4 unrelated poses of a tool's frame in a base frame.
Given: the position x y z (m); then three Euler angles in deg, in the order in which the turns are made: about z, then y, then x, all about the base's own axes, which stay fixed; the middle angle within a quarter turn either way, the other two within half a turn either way.
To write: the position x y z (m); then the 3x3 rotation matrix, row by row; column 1 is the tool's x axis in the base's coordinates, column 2 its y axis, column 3 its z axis. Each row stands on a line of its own. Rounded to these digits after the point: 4 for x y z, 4 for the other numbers.
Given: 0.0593 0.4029 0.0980 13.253 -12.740 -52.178
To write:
0.0593 0.4029 0.0980
0.9494 -0.2236 -0.2205
0.3101 0.5569 0.7705
-0.0495 -0.7999 0.5981

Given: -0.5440 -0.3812 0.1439 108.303 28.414 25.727
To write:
-0.5440 -0.3812 0.1439
-0.2762 -0.8350 0.4758
0.7904 -0.4790 -0.3818
0.5467 0.2707 0.7923

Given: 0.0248 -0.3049 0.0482 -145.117 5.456 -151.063
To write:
0.0248 -0.3049 0.0482
-0.8166 0.5693 0.0951
0.5382 0.6916 0.4817
0.2085 0.4445 -0.8712

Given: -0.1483 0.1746 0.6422 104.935 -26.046 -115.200
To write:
-0.1483 0.1746 0.6422
-0.2315 -0.8681 -0.4391
-0.5138 -0.2741 0.8129
-0.8261 0.4138 -0.3825

